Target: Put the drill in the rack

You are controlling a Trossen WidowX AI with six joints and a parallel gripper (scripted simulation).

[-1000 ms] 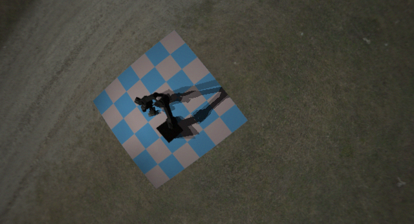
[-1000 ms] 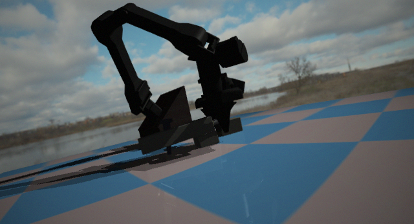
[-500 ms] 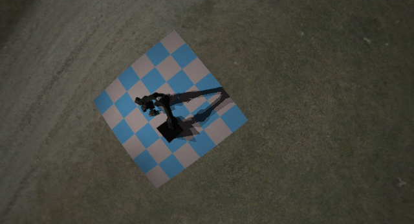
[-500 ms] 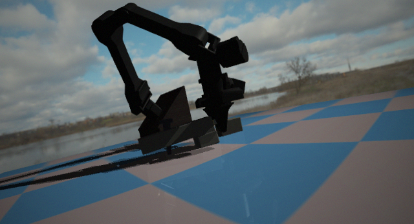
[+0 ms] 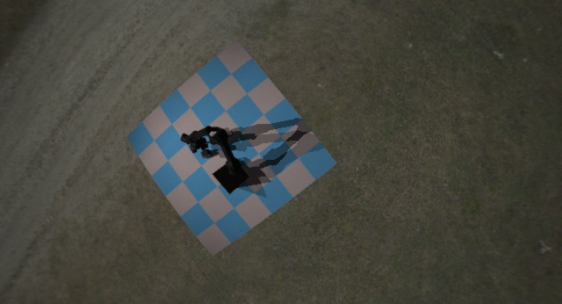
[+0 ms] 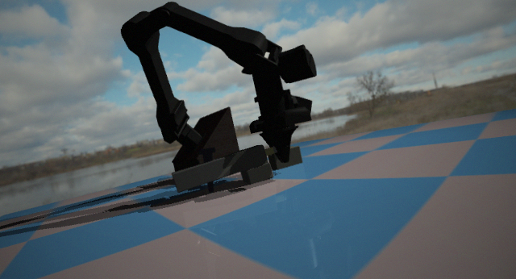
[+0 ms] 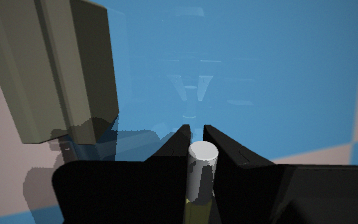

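Right now my gripper tip is 20 mm past the yellow drill, 50 mm to the left of it and 30 mm below it. From my gripper tip the other things lie so: small dark blue key: 50 mm behind, 150 mm to the right, 30 mm above; then long grey housing: 40 mm behind, 120 mm to the right, 10 mm above.
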